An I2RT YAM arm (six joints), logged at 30 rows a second.
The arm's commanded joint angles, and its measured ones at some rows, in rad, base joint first. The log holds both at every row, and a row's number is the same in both.
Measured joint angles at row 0:
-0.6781 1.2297 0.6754 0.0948 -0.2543 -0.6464
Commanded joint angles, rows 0 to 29:
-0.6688 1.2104 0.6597 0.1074 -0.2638 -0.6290
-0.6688 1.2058 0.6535 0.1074 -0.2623 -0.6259
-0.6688 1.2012 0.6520 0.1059 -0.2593 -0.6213
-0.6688 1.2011 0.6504 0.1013 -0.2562 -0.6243
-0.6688 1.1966 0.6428 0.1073 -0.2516 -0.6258
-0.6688 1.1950 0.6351 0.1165 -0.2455 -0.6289
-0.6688 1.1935 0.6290 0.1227 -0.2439 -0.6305
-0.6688 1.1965 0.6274 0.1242 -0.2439 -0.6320
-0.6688 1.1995 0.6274 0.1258 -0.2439 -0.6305
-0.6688 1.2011 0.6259 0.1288 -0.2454 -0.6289
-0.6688 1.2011 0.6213 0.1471 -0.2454 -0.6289
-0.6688 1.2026 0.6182 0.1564 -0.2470 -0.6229
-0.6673 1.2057 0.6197 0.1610 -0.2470 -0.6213
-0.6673 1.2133 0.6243 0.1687 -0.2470 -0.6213
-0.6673 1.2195 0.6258 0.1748 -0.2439 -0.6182
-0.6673 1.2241 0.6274 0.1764 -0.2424 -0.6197
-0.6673 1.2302 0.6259 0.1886 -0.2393 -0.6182
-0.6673 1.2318 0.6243 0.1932 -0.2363 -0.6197
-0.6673 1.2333 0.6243 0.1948 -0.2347 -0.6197
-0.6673 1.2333 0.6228 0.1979 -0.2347 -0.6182
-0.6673 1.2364 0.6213 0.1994 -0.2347 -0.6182
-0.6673 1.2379 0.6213 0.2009 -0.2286 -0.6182
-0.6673 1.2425 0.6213 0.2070 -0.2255 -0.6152
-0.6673 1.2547 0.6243 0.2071 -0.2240 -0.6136
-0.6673 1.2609 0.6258 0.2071 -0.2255 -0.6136
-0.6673 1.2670 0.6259 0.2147 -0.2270 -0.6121
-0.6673 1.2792 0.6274 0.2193 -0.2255 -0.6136
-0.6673 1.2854 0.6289 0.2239 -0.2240 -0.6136
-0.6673 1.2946 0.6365 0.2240 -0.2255 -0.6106
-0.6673 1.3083 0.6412 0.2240 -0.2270 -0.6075
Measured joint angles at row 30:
-0.6762 1.2774 0.6243 0.1761 -0.2352 -0.6277
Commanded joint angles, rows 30 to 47:
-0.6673 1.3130 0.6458 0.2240 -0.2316 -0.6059
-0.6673 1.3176 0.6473 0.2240 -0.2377 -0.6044
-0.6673 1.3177 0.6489 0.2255 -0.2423 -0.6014
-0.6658 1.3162 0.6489 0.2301 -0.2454 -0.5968
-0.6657 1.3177 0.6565 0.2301 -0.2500 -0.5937
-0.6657 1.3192 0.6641 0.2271 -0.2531 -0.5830
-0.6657 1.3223 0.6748 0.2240 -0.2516 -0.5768
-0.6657 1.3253 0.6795 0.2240 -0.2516 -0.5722
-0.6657 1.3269 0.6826 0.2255 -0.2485 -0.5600
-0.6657 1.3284 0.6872 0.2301 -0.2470 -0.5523
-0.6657 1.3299 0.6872 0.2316 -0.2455 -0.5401
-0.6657 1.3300 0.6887 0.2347 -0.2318 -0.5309
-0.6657 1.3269 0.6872 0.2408 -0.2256 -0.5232
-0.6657 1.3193 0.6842 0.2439 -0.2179 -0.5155
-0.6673 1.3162 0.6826 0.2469 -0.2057 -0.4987
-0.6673 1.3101 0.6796 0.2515 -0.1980 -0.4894
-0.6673 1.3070 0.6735 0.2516 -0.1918 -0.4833
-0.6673 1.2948 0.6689 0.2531 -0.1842 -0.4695
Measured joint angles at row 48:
-0.6754 1.3247 0.6476 0.2008 -0.2211 -0.5385
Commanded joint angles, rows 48 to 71:
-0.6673 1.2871 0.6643 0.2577 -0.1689 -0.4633
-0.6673 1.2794 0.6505 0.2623 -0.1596 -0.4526
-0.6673 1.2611 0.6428 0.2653 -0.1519 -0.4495
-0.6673 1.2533 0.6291 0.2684 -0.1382 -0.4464
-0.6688 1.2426 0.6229 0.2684 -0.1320 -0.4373
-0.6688 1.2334 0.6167 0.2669 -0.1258 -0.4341
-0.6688 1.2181 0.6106 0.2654 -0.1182 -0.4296
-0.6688 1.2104 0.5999 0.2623 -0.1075 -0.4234
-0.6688 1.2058 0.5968 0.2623 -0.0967 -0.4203
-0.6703 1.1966 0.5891 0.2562 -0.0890 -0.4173
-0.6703 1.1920 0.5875 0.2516 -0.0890 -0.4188
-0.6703 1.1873 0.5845 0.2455 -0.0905 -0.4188
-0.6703 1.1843 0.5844 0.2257 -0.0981 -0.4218
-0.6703 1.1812 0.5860 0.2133 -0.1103 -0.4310
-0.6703 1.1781 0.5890 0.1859 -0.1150 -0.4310
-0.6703 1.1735 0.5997 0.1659 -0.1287 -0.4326
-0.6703 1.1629 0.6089 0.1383 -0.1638 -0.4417
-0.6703 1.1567 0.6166 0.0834 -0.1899 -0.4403
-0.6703 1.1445 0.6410 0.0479 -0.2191 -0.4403
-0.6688 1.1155 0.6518 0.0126 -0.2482 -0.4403
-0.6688 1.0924 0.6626 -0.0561 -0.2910 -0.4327
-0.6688 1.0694 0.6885 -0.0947 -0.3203 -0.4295
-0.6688 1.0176 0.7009 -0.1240 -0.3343 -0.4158
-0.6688 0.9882 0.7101 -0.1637 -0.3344 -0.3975
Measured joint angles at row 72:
-0.6750 1.1229 0.6189 -0.0139 -0.2306 -0.4370
